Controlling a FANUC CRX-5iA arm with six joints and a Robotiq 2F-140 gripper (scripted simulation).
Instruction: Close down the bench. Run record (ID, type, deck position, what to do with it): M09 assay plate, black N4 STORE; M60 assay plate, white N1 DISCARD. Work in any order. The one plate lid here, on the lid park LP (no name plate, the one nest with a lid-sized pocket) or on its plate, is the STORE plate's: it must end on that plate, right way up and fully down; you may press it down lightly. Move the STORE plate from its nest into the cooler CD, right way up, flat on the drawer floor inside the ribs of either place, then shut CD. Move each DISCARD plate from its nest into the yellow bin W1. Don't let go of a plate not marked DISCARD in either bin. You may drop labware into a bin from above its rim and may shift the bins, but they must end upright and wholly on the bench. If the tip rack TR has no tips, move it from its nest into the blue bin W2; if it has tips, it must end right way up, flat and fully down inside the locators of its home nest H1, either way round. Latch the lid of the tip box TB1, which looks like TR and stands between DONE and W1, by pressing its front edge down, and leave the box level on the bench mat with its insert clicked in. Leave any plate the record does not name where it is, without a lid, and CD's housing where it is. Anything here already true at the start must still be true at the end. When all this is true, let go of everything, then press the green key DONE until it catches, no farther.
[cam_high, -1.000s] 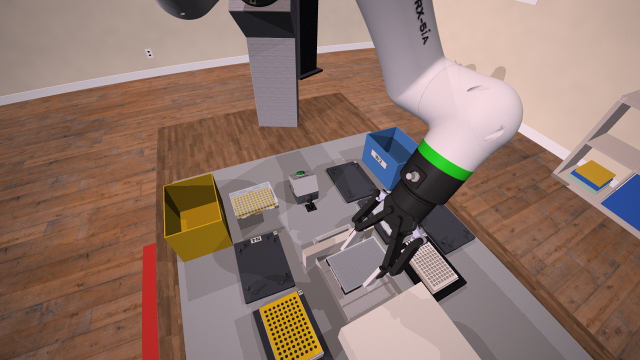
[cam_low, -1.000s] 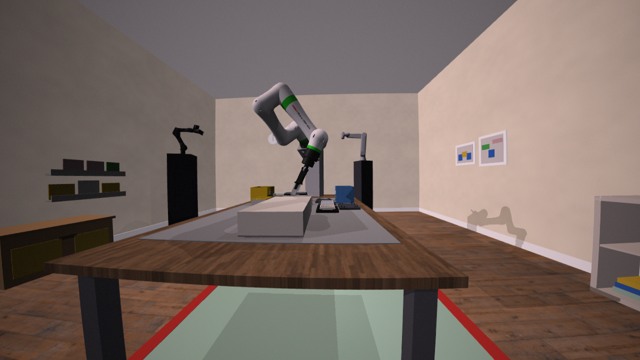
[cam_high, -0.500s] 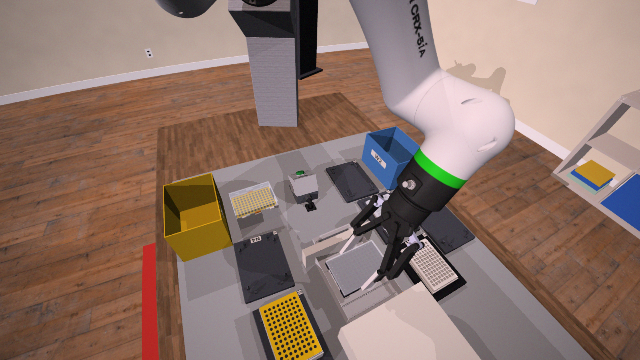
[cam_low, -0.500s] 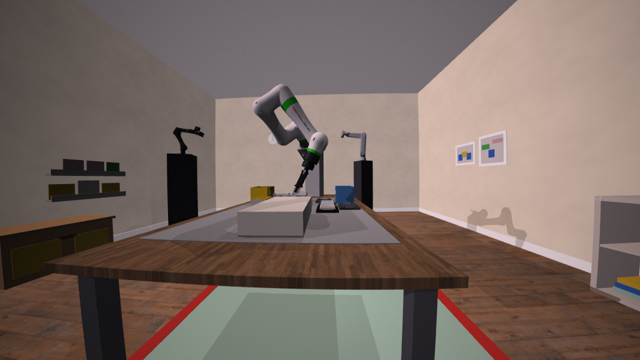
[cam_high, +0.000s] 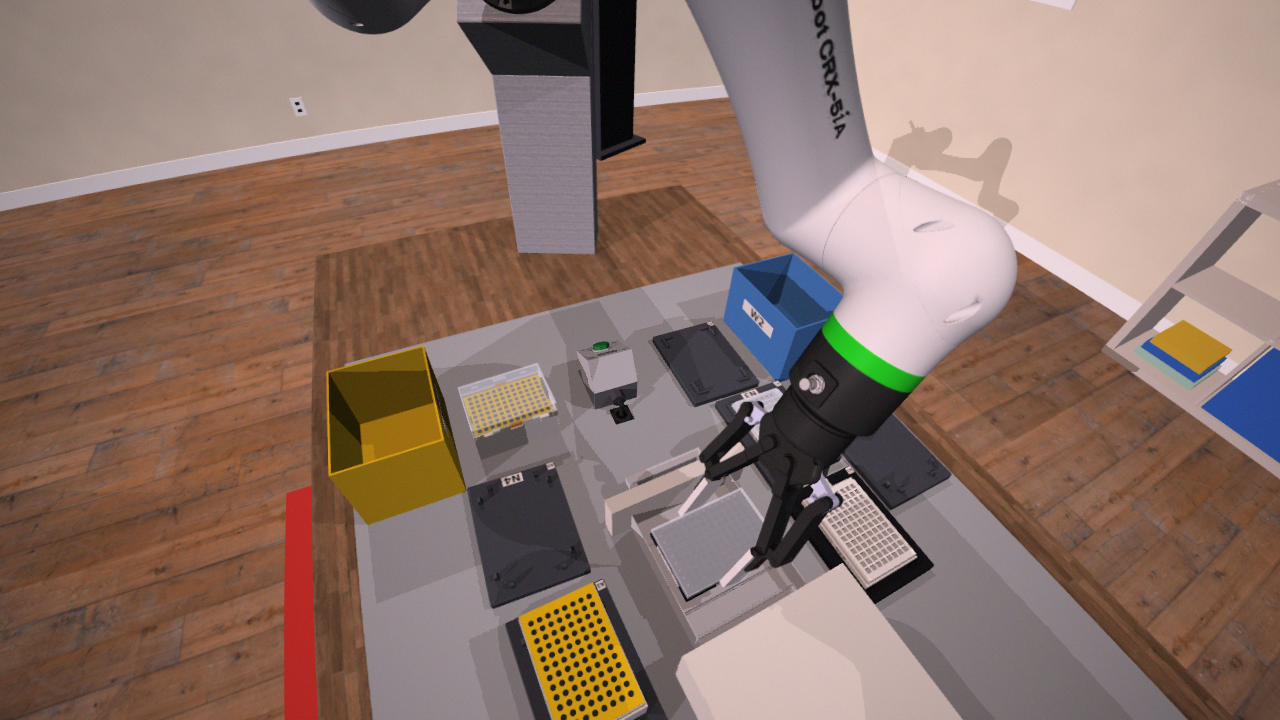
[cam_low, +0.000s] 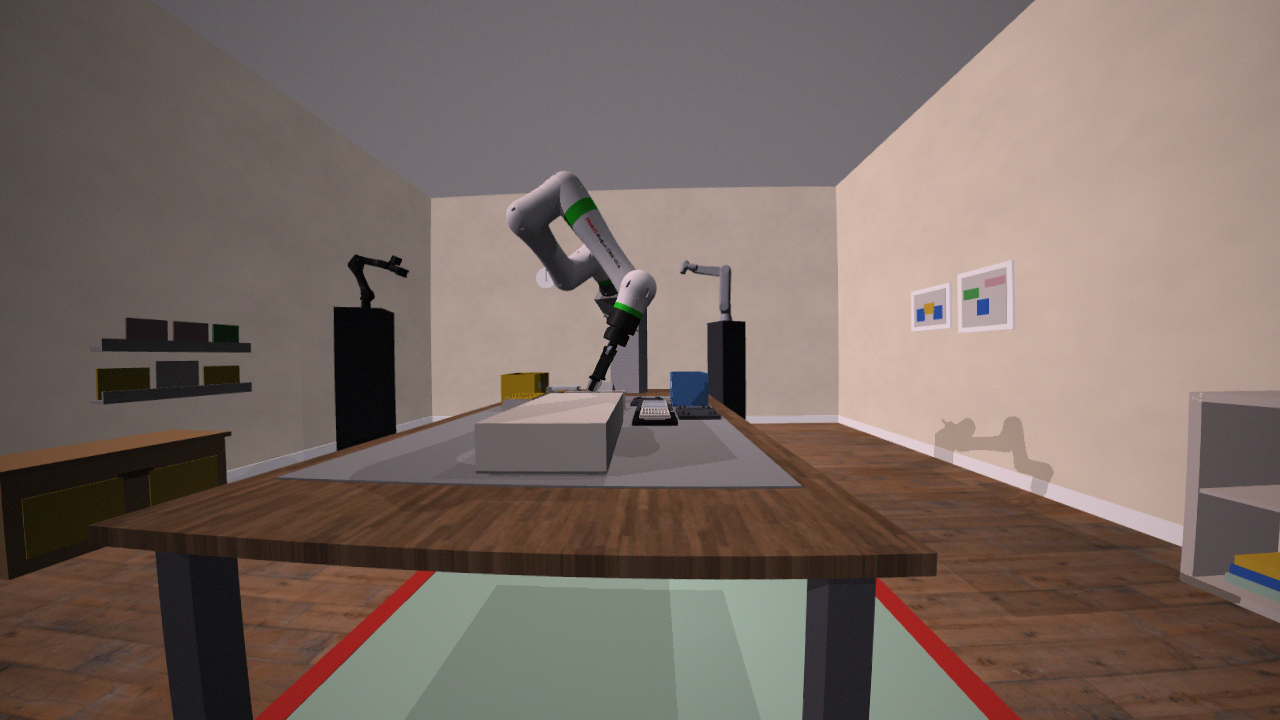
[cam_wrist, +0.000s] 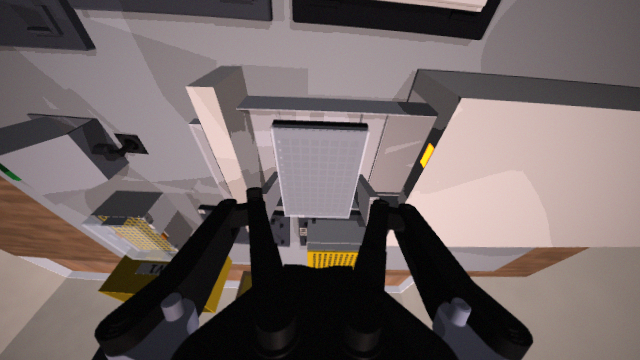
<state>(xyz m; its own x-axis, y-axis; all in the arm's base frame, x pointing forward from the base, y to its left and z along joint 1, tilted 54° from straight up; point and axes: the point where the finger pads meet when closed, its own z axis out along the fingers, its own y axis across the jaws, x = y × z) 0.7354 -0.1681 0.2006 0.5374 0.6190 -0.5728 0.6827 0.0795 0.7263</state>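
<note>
Right now my hand is 40 mm short of the cooler drawer, 10 mm to the left of it and 50 mm above it. The rest, counted from my hand: yellow tip rack TR 40 mm behind, 200 mm to the right, 30 mm below; then lid 20 mm below; then cooler CD 160 mm ahead, 60 mm to the right, 50 mm below.
</note>
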